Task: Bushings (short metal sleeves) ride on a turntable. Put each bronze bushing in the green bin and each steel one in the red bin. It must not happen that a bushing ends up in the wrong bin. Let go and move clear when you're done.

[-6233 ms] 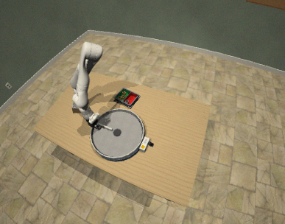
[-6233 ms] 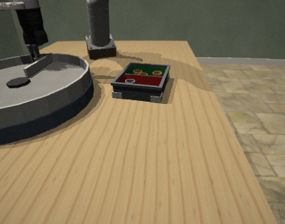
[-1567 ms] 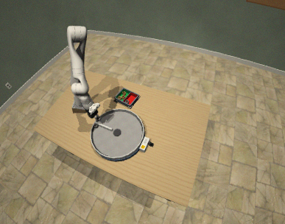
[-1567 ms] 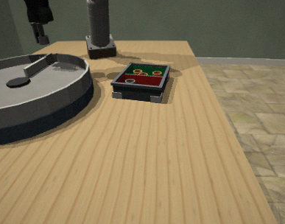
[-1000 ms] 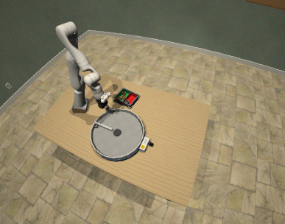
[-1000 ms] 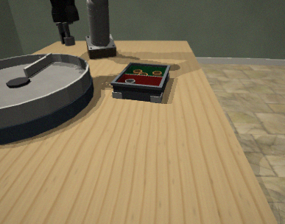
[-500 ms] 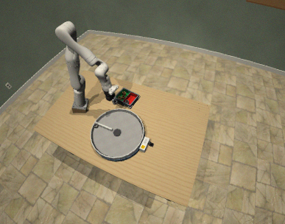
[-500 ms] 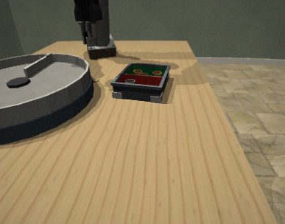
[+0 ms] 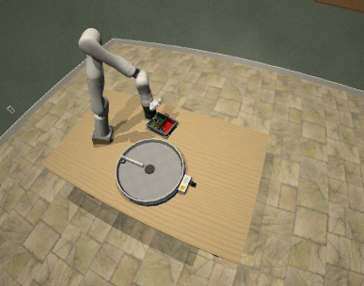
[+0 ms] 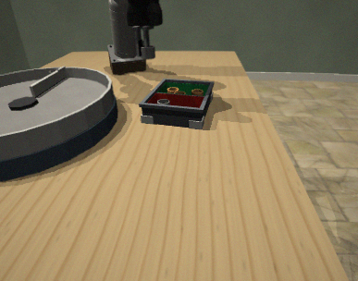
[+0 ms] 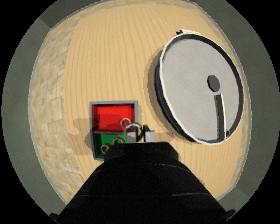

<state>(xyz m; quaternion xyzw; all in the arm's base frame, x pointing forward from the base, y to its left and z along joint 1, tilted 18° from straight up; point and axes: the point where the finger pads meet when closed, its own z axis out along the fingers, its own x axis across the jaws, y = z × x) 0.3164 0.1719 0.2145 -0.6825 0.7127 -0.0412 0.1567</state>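
The bin is 20 mm behind my hand, 80 mm to the left of it and 140 mm below it. The rest, counted from my hand: grey turntable 120 mm ahead, 270 mm to the right, 110 mm below.
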